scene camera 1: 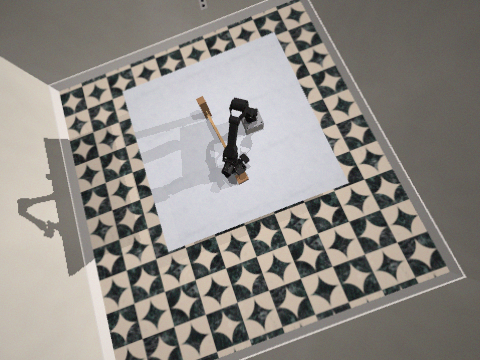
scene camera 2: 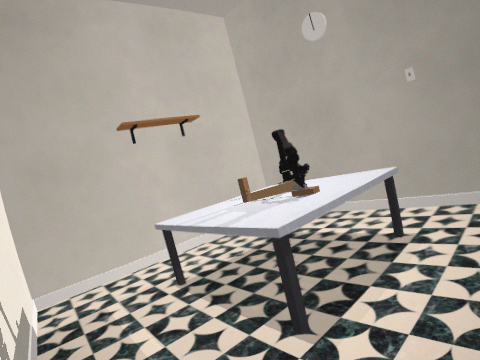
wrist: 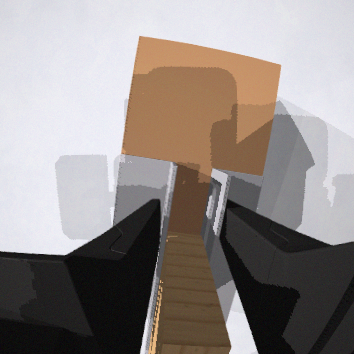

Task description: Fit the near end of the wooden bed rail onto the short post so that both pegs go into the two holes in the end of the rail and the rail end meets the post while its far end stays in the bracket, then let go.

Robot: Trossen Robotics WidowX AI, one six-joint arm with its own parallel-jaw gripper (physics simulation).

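Places are measured from the arm's base along level axes (x back, y up, z left), in millimetres.
Where they show: gripper, fingertip midpoint: [scene camera 2: 304, 187] [wrist: 187, 206]; arm's base, origin of the base link: [scene camera 1: 250, 118] [scene camera 2: 288, 180].
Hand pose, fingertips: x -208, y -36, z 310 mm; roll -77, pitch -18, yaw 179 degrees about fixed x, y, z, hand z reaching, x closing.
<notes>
Each offset is from my fingertips to the top centre of the thing. "spot": to the spot under its first point. Level surfaces: height alone.
The wooden rail [scene camera 1: 217, 131] [scene camera 2: 270, 191] [wrist: 192, 295] runs from the upright far post @(spot: dy +104, dx -71, dz -473 mm) [scene camera 1: 203, 106] [scene camera 2: 243, 189] to my gripper [scene camera 1: 237, 173] [scene camera 2: 300, 185] [wrist: 187, 206]. It slopes up toward the gripper in scene camera 2. My gripper is shut on the rail near its near end. The short post @(spot: dy -8, dx +15, dz +64 mm) [scene camera 1: 243, 178] [scene camera 2: 311, 191] [wrist: 185, 105] is an orange-brown block low on the table, just ahead of the fingers in the wrist view. The rail appears roughly lined up with it, slightly turned. Pegs and holes are hidden, so contact cannot be told. The bracket is too small to make out.
The arm's base [scene camera 1: 254, 124] stands on the pale table @(dy -43 mm) [scene camera 1: 280, 165] [scene camera 2: 215, 220], to the right of the rail in scene camera 1. The tall far post rises at the rail's other end. A wall shelf [scene camera 2: 158, 122] hangs away from the table.
</notes>
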